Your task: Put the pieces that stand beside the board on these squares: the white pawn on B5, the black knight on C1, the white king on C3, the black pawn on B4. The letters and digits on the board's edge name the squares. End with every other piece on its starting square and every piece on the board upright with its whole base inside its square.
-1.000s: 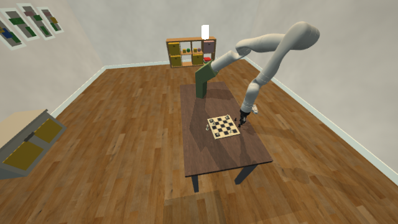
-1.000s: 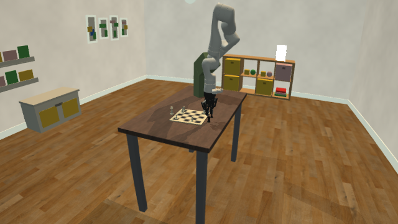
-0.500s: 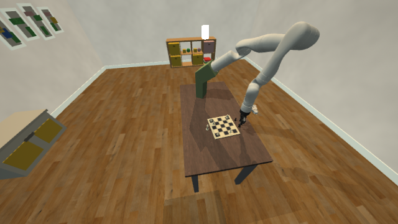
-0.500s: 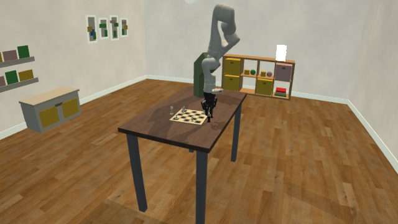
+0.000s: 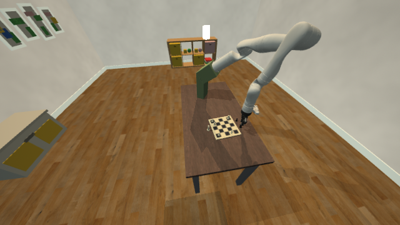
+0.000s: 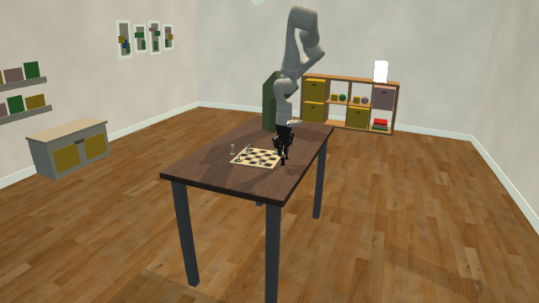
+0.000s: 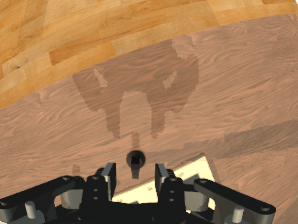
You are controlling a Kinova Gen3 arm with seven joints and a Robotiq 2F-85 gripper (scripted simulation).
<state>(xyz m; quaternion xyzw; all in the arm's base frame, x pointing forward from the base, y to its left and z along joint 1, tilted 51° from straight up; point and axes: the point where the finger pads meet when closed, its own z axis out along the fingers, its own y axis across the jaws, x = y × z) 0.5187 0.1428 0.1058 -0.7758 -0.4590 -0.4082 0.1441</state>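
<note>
My gripper is now 5 cm above the black knight. Also, from my hand: black pawn (8 cm behind, 1 cm to the right, 5 cm below); chessboard (2 cm behind, 14 cm to the right, 6 cm below); white king (1 cm ahead, 28 cm to the right, 4 cm below).
</note>
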